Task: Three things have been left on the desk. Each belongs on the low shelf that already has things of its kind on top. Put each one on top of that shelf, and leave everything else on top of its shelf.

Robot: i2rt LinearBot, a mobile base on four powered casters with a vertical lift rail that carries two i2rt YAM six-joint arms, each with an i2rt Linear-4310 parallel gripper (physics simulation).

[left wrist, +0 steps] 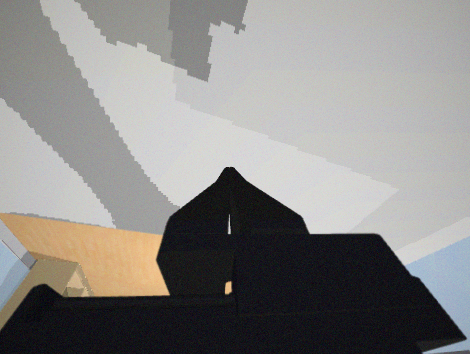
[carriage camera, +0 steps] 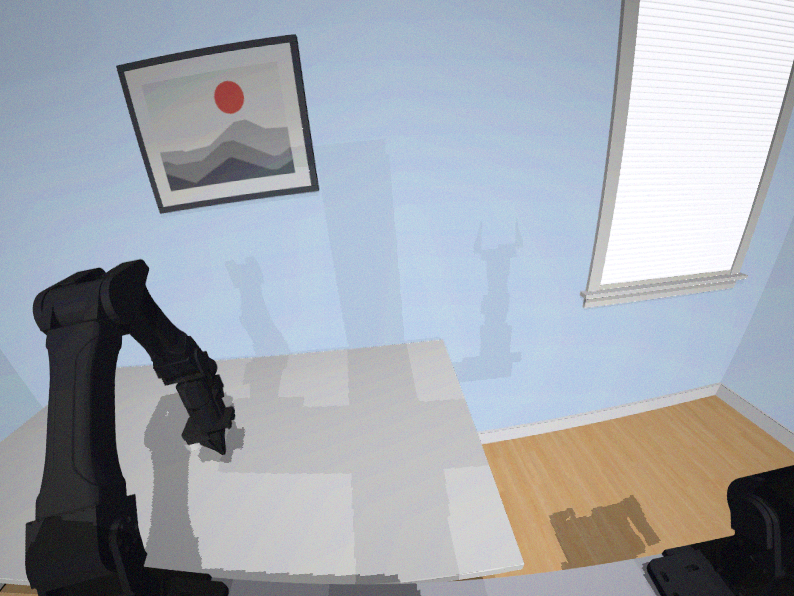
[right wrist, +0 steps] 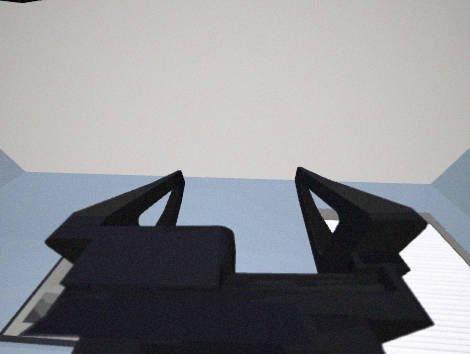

Labels:
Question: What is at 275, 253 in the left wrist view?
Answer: My left gripper.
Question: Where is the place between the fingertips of my left gripper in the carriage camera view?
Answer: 224, 452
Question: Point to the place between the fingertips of my right gripper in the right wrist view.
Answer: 238, 174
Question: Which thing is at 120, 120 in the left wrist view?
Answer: A grey desk.

